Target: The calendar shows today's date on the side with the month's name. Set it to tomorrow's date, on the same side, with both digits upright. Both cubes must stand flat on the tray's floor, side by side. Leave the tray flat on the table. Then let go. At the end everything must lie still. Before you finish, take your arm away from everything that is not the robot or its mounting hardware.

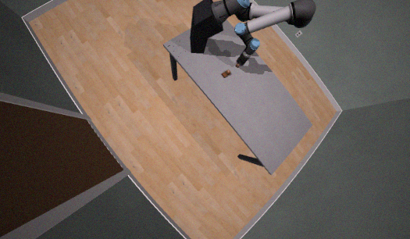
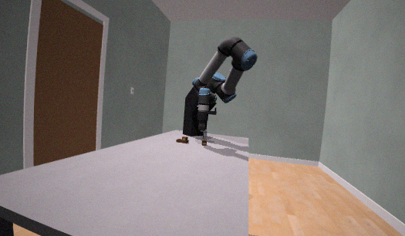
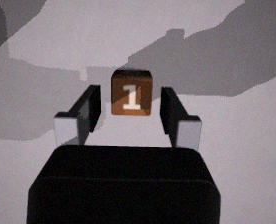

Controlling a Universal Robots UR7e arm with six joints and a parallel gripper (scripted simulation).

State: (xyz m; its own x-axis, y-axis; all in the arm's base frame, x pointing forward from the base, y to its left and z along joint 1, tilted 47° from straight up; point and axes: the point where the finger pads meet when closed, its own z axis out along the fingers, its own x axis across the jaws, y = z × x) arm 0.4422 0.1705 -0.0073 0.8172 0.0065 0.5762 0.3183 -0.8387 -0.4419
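My hand is 40 mm above the brown wooden cube. Round my hand: calendar tray 10 mm ahead, 160 mm to the right, 50 mm below.
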